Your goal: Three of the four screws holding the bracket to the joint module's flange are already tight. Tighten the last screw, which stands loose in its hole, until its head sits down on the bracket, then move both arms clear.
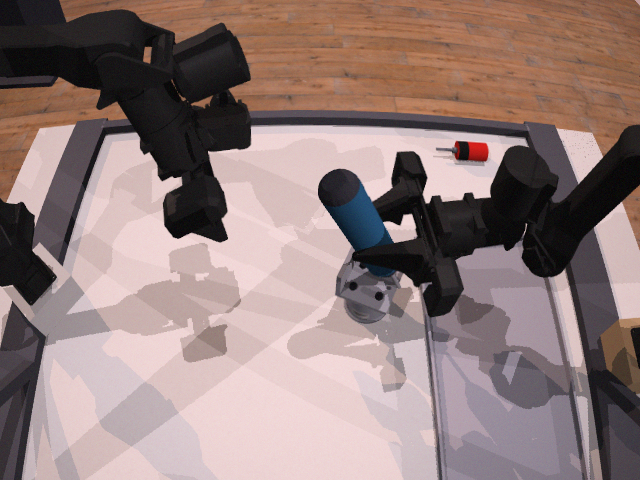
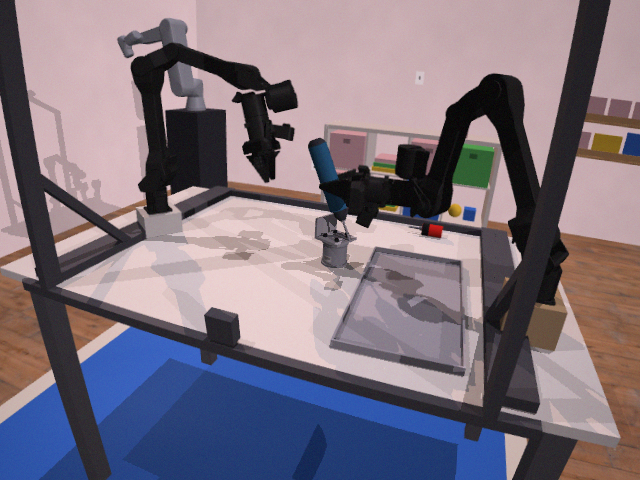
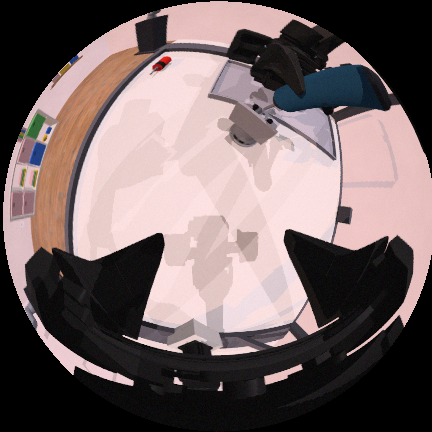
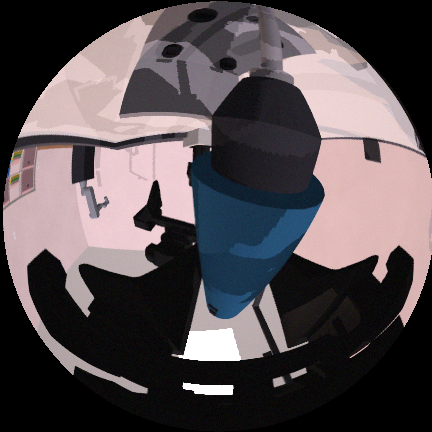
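Where they show: left gripper, fingertip midpoint: [image 2: 270,181] [image 3: 225,237] [image 4: 178,184]; right gripper, fingertip midpoint: [image 1: 348,238] [image 2: 320,183] [image 3: 316,103]; left arm's base, origin of the base link: [image 1: 34,280] [image 2: 158,209] [image 3: 194,347] [image 4: 200,146].
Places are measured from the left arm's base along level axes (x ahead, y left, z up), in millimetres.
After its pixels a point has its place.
The grey joint module [image 1: 364,313] @[x 419, y 274, z -30 mm] [image 2: 334,255] @[x 430, y 282, z -26 mm] [image 3: 243,138] @[x 382, y 288, z -29 mm] stands upright on the table with the angled bracket [image 1: 366,290] @[x 410, y 286, z 9 mm] [image 3: 250,121] @[x 373, y 296, z 34 mm] [image 4: 145,97] @[x 375, y 317, z 44 mm] on top. Dark screw heads [image 1: 353,285] [image 2: 337,239] [image 4: 171,50] show on the bracket; I cannot tell which one is loose. My right gripper [image 1: 369,230] @[x 388, y 264, z 136 mm] [image 2: 333,188] @[x 388, y 264, z 136 mm] [image 4: 233,246] @[x 388, y 264, z 136 mm] is shut on the blue screwdriver [image 1: 351,217] @[x 398, y 247, z 201 mm] [image 2: 324,162] @[x 407, y 256, z 188 mm] [image 3: 330,89] @[x 372, y 267, z 169 mm], which leans, shaft down over the bracket. Its tip contact is hidden. My left gripper [image 2: 269,179] @[x 237, y 221, z 110 mm] [image 3: 225,237] @[x 237, y 221, z 110 mm] is open and empty, high above the table, left of the module.
A red screwdriver [image 1: 475,150] @[x 418, y 646, z -26 mm] [image 2: 434,230] @[x 424, y 644, z -33 mm] [image 3: 161,64] @[x 398, y 627, z -32 mm] lies near the back right table edge. A shallow grey tray [image 1: 435,403] @[x 570, y 221, z -43 mm] [image 2: 398,360] @[x 758, y 165, z -52 mm] lies right of the module, its rim close by. Dark frame posts [image 2: 568,170] @[x 924, y 192, z 294 mm] stand at the table's sides.
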